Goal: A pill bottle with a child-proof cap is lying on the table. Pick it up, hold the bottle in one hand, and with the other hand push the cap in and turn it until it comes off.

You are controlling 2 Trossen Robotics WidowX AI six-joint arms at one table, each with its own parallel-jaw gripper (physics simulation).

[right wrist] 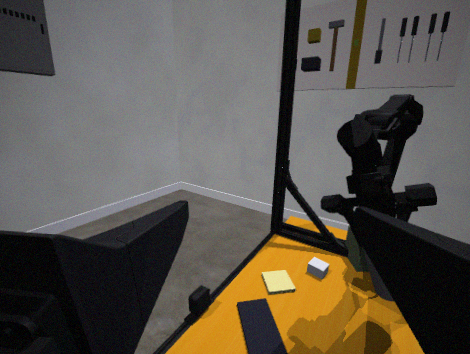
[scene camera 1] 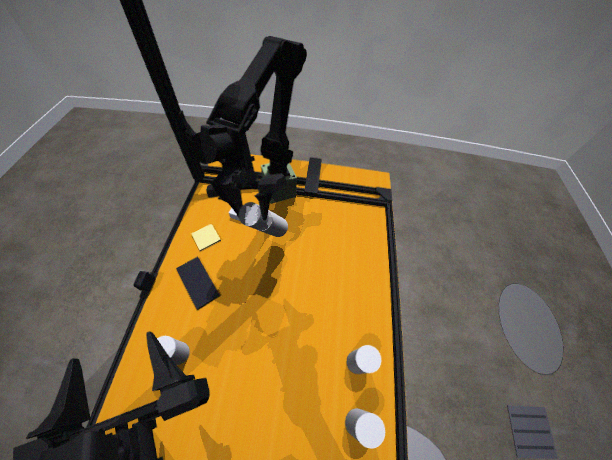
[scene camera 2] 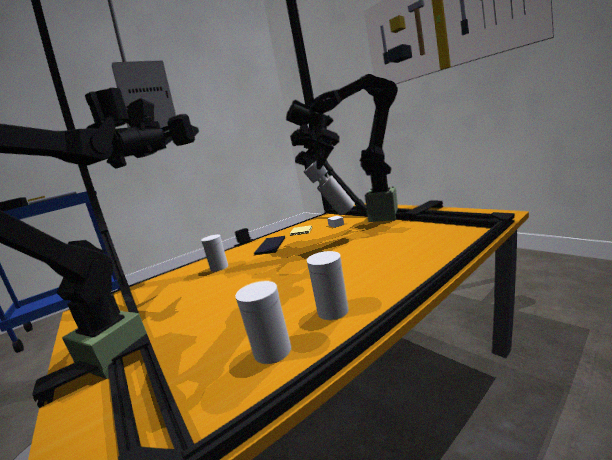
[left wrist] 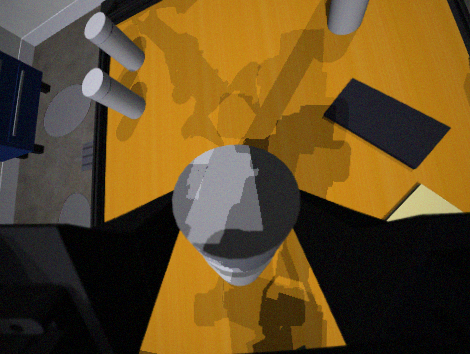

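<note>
The pill bottle's grey-white body (scene camera 1: 276, 226) (scene camera 2: 336, 195) hangs tilted above the table. Its wide cap (scene camera 1: 250, 214) (scene camera 2: 315, 173) (left wrist: 235, 200) faces the left wrist camera and hides most of the body there. In scene camera 2 a narrower neck shows between cap and body. My left gripper (scene camera 1: 252, 213) (scene camera 2: 314, 165) (left wrist: 235, 195) is shut on the cap, one finger on each side. My right gripper (scene camera 1: 113, 348) (scene camera 2: 150, 145) (right wrist: 270, 211) is open and empty, raised at the other end of the table. The bottle does not show in the right wrist view.
White cylinders (scene camera 1: 367, 428) (scene camera 2: 327, 285) (left wrist: 114, 94) stand upright on the table. A dark flat block (scene camera 1: 198, 283) (scene camera 2: 270, 245) (left wrist: 387, 122) (right wrist: 261, 326), a yellow pad (scene camera 1: 206, 237) (scene camera 2: 301, 230) (right wrist: 278, 282) and a small white box (scene camera 2: 335, 221) (right wrist: 318, 268) lie near the left arm. Black rails edge the table.
</note>
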